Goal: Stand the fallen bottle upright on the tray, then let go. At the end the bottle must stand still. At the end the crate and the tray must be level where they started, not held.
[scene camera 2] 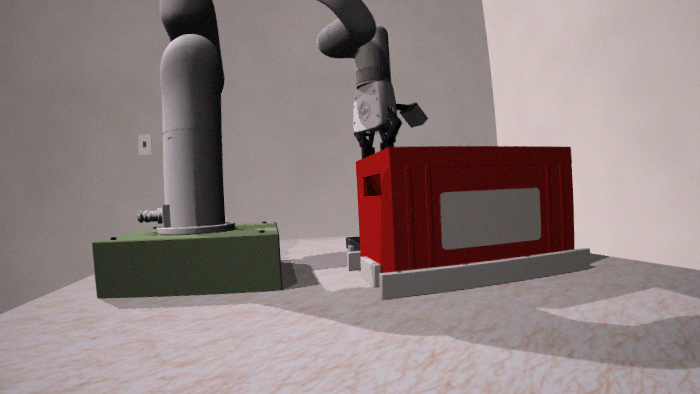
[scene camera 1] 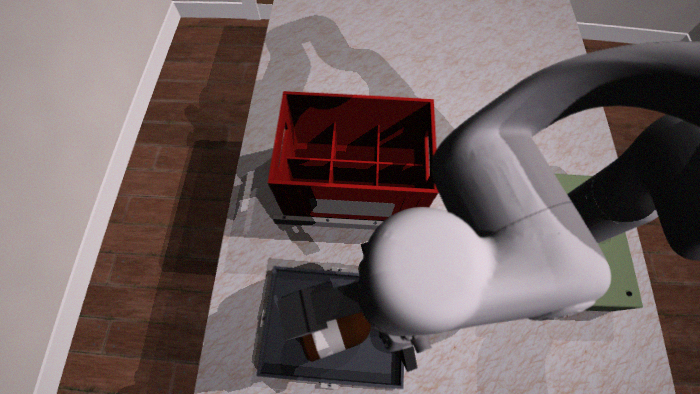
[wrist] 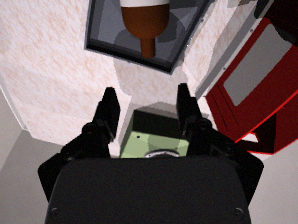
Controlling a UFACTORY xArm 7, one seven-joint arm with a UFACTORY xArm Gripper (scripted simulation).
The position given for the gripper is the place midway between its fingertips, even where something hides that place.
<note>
In view: the gripper (scene camera 1: 381, 308), a bottle (scene camera 1: 346, 332) and a red crate (scene camera 2: 419, 207).
The gripper is seen too in scene camera 2 (scene camera 2: 378, 164) and in the wrist view (wrist: 147, 96). Scene camera 2 does not show the bottle, which is hidden by the red crate.
</note>
